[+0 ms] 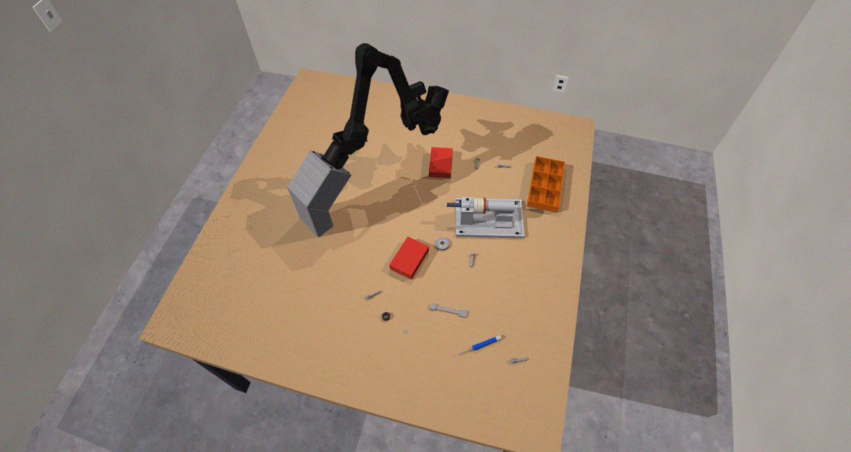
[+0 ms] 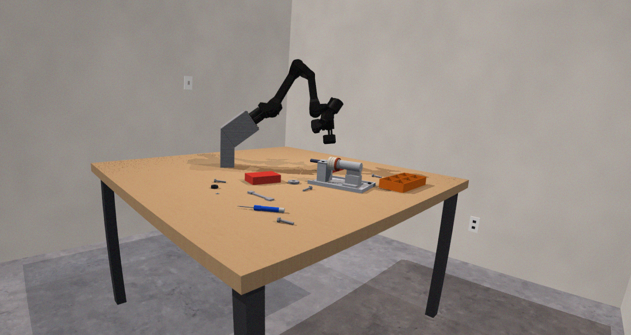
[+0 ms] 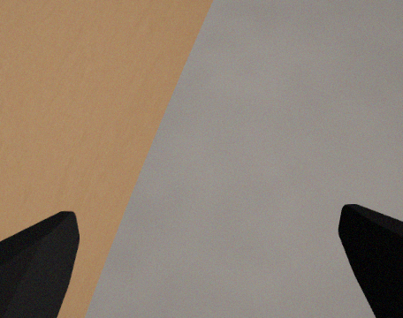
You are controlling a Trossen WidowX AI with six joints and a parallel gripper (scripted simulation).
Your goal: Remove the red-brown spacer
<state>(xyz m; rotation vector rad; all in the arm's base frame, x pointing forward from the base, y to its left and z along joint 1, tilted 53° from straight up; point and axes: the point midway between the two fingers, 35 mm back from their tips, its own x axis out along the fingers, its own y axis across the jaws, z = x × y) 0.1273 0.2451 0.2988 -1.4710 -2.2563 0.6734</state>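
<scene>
Right now my hand is 33 cm short of the shaft, 25 cm to the left of it and 11 cm above it. Also, from my hand: grey fixture: 38 cm ahead, 23 cm to the right, 14 cm below; red-brown spacer: 35 cm ahead, 24 cm to the right, 11 cm below; orange compartment tray: 51 cm ahead, 1 cm to the right, 18 cm below.
</scene>
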